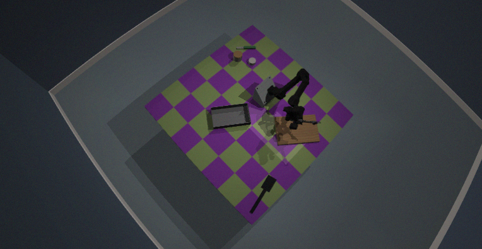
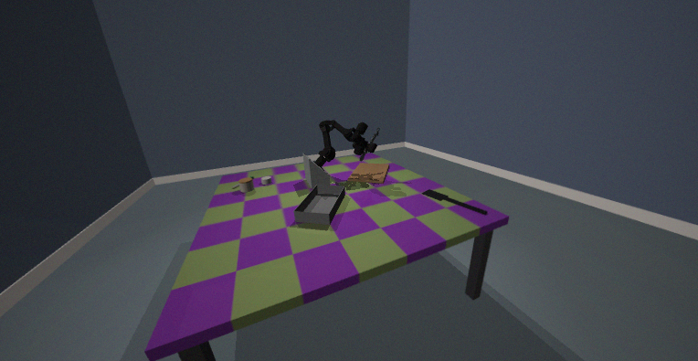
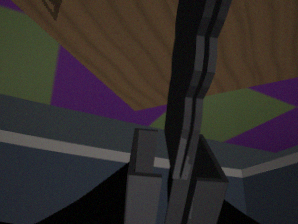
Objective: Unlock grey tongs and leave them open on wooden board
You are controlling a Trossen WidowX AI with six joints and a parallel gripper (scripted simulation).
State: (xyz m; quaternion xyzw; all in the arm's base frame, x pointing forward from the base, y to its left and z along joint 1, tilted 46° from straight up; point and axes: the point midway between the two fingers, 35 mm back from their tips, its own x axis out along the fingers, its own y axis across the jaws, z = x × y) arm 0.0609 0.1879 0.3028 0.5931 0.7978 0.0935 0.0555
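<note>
My gripper tip is now 15 cm above the wooden board. Also, from my gripper tip: white cup 71 cm to the right, 18 cm behind, 14 cm below; black spatula 57 cm ahead, 16 cm to the left, 16 cm below; grey roasting tin 46 cm to the right, 33 cm ahead, 13 cm below.
</note>
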